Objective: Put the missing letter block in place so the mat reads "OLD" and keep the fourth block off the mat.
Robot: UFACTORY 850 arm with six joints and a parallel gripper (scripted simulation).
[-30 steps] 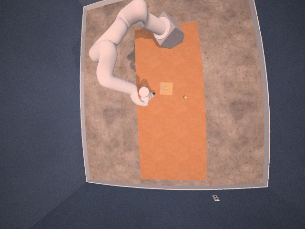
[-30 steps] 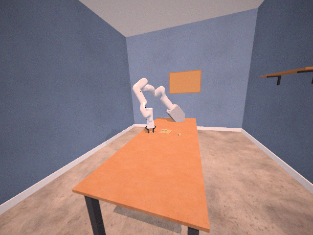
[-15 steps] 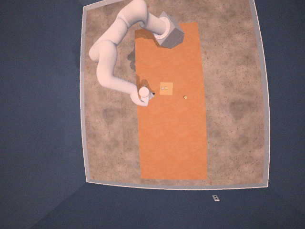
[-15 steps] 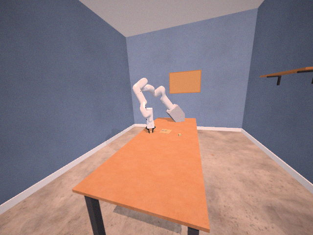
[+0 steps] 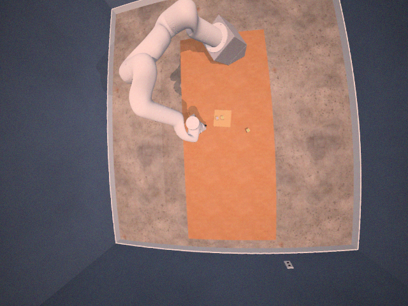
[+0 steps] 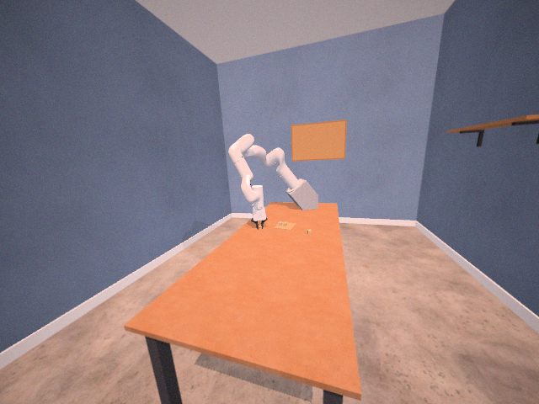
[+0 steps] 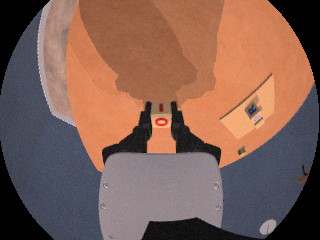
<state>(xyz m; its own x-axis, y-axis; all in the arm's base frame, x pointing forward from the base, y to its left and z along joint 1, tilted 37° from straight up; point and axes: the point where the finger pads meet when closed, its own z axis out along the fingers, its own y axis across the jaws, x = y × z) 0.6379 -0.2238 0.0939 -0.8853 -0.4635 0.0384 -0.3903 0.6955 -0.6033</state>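
My hand is 70 mm past the light tan mat, 190 mm to the right of it and 20 mm above it.
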